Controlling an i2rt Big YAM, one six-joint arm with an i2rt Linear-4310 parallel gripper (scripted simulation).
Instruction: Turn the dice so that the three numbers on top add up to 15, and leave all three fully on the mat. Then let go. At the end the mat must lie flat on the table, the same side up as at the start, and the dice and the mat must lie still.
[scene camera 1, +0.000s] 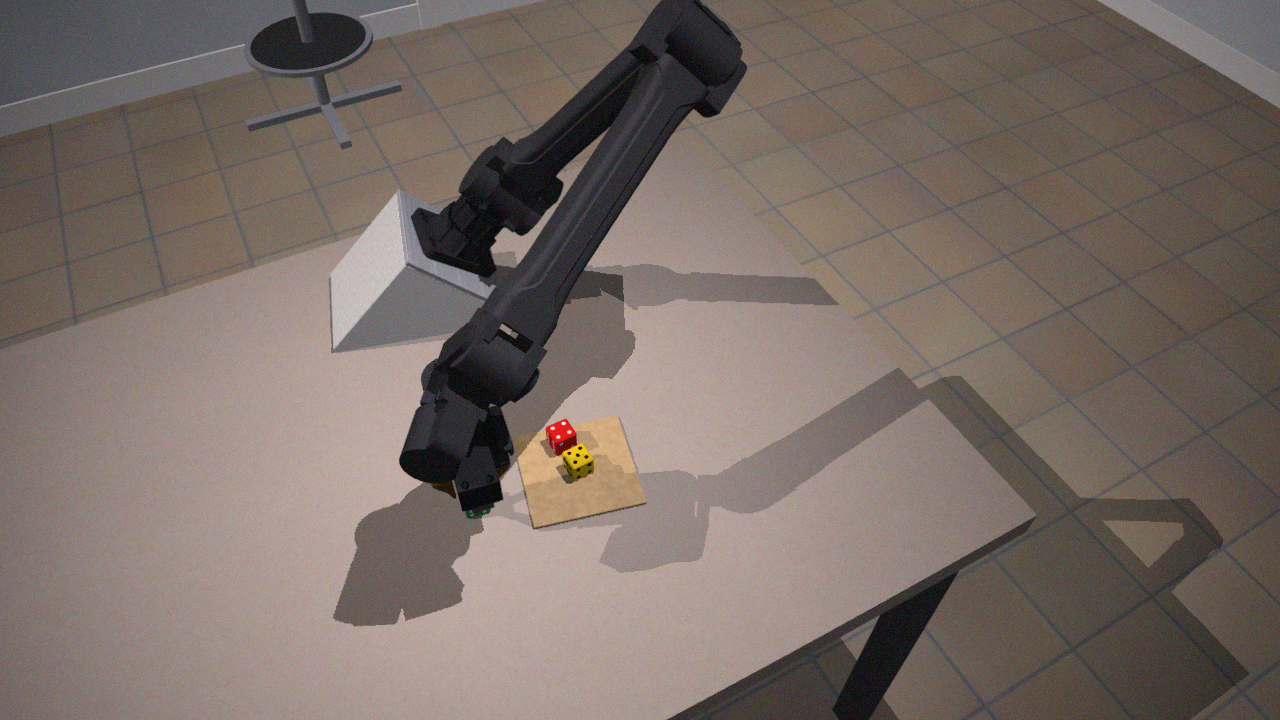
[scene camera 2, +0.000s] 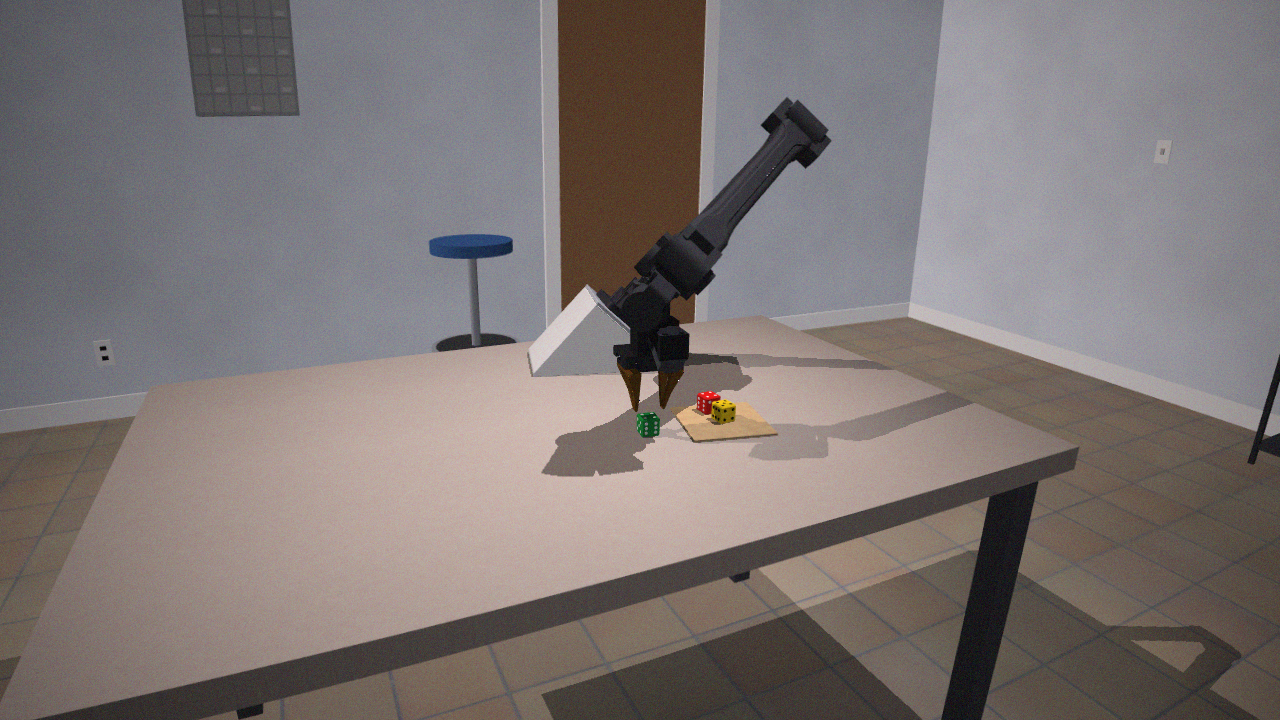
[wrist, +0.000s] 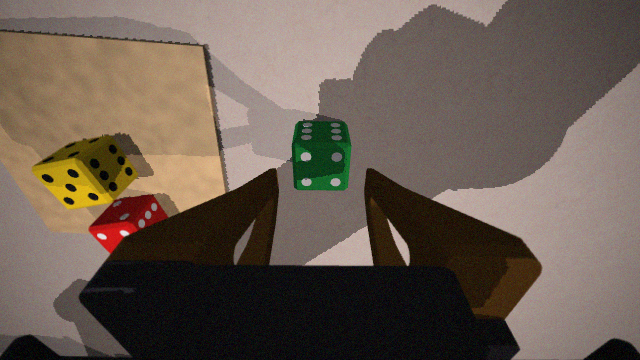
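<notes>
You'd find my gripper (scene camera 2: 648, 409) (scene camera 1: 472, 488) (wrist: 321, 179) here, and there's a yellow die as well, which I can see at (scene camera 1: 578, 462) and (wrist: 95, 171). I can also see a red die (scene camera 1: 561, 436), plus a green die (wrist: 321, 150).
</notes>
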